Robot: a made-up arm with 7 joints. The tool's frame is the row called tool. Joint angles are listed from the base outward. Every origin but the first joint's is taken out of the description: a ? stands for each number. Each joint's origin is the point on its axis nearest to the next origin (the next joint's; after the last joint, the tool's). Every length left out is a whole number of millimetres.
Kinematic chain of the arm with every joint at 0, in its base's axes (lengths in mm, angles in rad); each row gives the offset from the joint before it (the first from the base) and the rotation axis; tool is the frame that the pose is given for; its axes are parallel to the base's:
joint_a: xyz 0 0 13 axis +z
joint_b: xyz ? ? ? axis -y
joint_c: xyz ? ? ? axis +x
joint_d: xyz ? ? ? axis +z
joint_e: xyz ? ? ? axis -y
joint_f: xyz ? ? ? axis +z
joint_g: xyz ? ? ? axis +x
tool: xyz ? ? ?
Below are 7 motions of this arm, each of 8 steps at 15 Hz.
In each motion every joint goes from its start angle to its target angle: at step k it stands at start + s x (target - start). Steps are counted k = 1, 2, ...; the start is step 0. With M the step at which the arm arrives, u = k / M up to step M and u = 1 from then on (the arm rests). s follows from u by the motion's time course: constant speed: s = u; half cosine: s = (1 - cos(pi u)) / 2; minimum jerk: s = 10 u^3 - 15 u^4 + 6 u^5.
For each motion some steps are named. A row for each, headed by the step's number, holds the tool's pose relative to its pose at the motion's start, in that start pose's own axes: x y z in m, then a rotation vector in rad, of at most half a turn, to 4 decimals.
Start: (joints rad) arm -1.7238 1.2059 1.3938 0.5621 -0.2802 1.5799 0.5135
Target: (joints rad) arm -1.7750 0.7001 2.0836 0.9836 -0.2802 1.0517 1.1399
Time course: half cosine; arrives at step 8
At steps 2, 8:
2: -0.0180 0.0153 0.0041 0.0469 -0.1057 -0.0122
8: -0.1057 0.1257 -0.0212 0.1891 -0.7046 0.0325

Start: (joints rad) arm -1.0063 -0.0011 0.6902 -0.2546 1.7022 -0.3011 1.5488
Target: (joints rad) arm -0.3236 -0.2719 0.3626 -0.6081 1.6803 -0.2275 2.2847
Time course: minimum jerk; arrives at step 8
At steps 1, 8:
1: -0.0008 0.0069 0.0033 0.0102 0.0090 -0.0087
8: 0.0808 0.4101 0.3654 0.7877 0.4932 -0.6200

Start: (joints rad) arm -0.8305 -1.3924 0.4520 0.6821 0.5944 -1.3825 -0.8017
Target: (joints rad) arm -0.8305 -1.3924 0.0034 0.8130 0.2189 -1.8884 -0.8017
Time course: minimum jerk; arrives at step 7
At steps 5, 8:
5: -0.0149 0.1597 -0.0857 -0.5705 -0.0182 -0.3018
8: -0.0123 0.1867 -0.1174 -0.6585 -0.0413 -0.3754

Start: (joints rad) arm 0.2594 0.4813 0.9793 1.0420 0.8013 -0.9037 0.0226
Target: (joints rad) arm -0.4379 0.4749 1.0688 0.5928 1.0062 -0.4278 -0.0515
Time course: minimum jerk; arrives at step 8
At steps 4, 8:
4: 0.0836 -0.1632 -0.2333 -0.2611 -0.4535 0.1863
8: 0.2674 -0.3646 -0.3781 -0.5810 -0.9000 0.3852

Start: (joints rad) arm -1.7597 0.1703 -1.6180 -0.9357 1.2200 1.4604 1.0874
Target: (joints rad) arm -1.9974 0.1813 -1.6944 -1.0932 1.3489 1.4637 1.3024
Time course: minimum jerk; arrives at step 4
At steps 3, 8:
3: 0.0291 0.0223 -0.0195 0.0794 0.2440 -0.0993
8: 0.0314 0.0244 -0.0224 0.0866 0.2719 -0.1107

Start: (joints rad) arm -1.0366 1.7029 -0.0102 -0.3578 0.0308 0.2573 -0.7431
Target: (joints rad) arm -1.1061 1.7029 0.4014 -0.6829 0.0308 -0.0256 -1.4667
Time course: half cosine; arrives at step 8
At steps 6, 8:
6: 0.0137 -0.0824 0.0675 -0.3354 0.5013 -0.1633
8: 0.0192 -0.1004 0.0805 -0.3912 0.6022 -0.1460

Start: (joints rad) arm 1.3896 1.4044 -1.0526 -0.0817 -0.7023 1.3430 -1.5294
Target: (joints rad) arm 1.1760 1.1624 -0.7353 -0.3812 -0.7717 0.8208 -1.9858
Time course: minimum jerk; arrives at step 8
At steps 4, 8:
4: 0.0190 -0.0398 0.0148 -0.0794 0.2825 -0.0012
8: 0.0592 -0.0836 0.0175 -0.1165 0.5724 0.1145

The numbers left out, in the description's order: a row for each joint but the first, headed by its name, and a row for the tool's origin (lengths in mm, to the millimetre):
joint_b: 82 281 0
joint_c: -1 0 366
joint_d: 0 98 -119
joint_e: 106 108 0
joint_f: 51 0 353
joint_g: -264 80 0
tool: 0 35 -160

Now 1 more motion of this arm.
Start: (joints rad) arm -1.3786 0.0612 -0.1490 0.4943 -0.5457 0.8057 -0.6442
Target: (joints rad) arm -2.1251 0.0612 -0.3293 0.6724 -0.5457 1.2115 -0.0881
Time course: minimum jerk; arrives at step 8
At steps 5, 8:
5: -0.0676 -0.1774 -0.1319 0.6327 0.0275 -0.0853
8: -0.1242 -0.2293 -0.1862 0.8898 0.0031 -0.1201

